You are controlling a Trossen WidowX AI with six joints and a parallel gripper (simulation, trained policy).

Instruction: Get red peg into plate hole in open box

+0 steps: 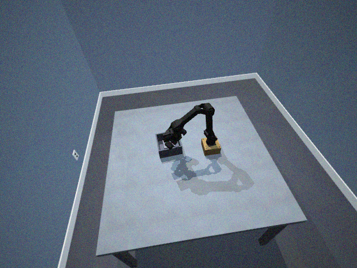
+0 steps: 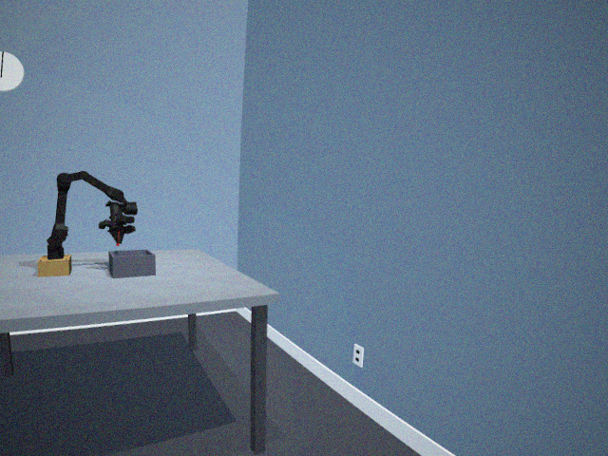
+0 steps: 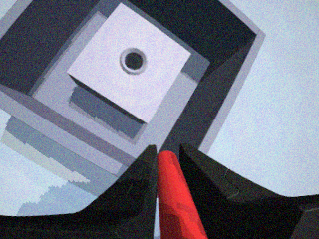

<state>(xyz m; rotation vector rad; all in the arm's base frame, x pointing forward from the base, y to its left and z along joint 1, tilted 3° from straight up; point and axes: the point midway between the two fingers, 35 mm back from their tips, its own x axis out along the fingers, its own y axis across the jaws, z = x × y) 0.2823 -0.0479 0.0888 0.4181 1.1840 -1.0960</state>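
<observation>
The red peg lies 2 cm to the left of my gripper tip and 3 cm above it. Also, from my gripper tip: pale square plate 4 cm ahead, 6 cm to the right, 9 cm below; grey box 4 cm ahead, 6 cm to the right, 11 cm below.
</observation>
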